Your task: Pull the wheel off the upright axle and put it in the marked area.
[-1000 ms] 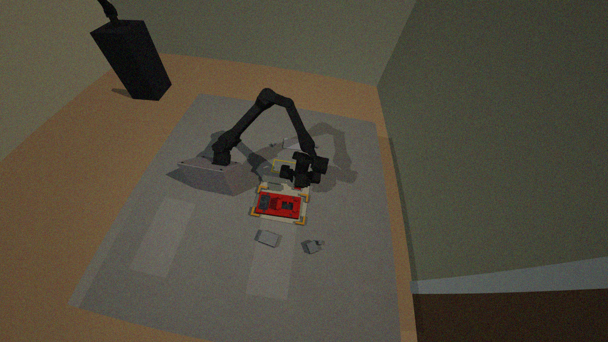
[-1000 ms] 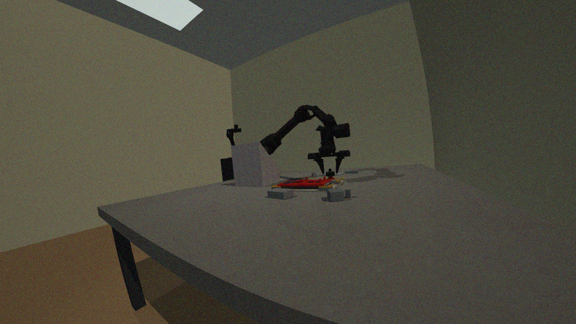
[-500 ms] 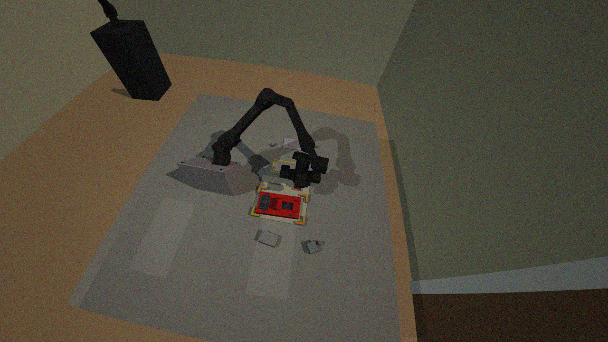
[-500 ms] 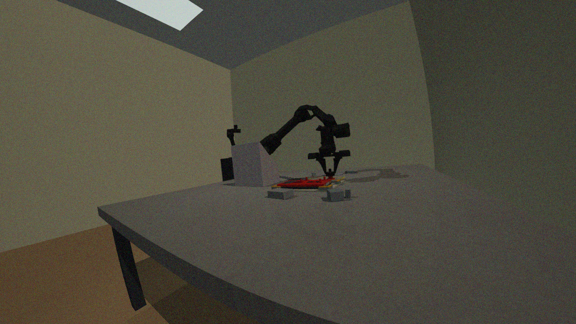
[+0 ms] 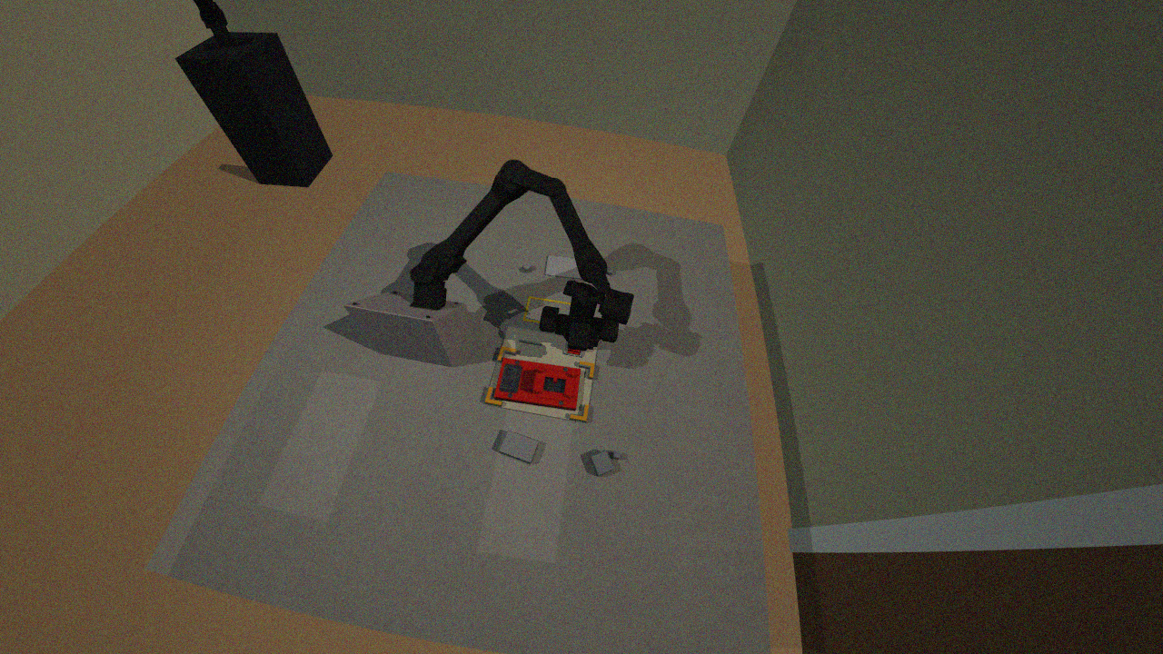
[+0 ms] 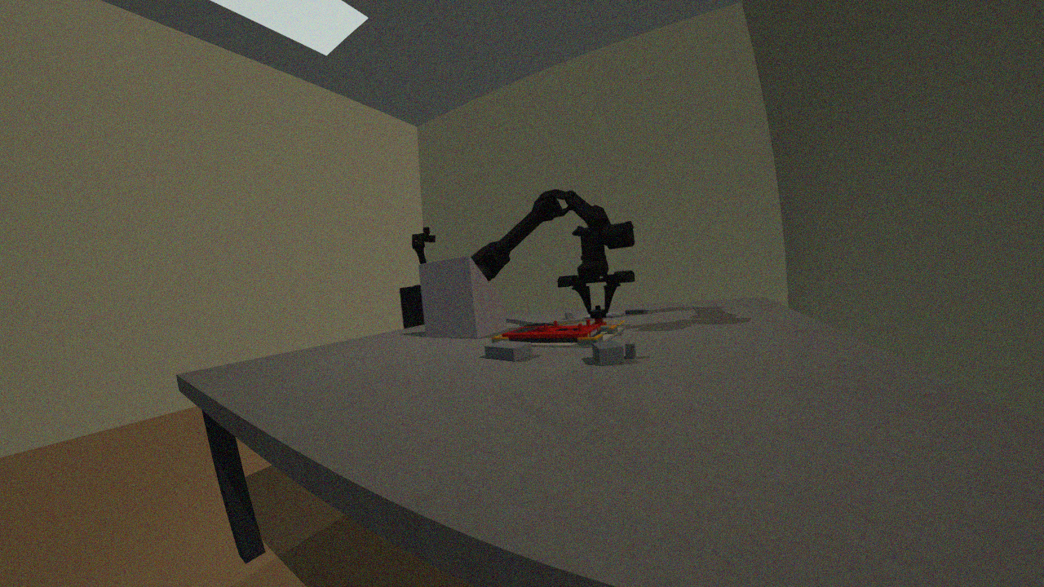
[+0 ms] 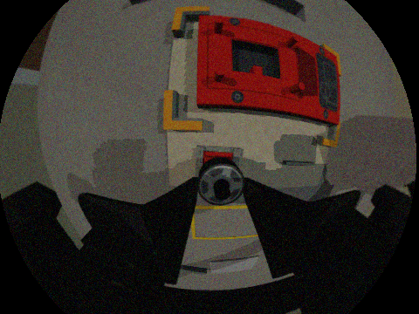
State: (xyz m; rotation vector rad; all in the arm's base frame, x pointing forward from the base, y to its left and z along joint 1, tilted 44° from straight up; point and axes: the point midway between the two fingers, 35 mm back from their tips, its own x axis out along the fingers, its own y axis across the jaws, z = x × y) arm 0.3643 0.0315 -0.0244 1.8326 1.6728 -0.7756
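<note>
The grey wheel lies right at my gripper tip. Round my gripper tip: dark axle (1 cm below).
</note>
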